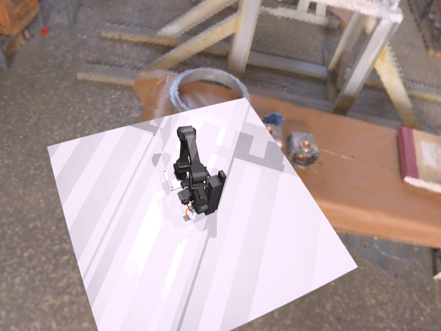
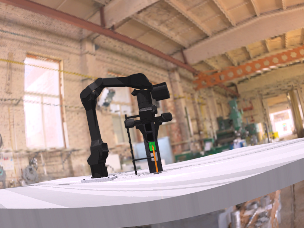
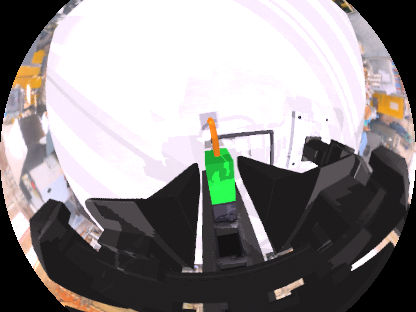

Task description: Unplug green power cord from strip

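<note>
My gripper tip is 1 cm past the green plug, 4 cm to the right of it and 1 cm above it.
</note>
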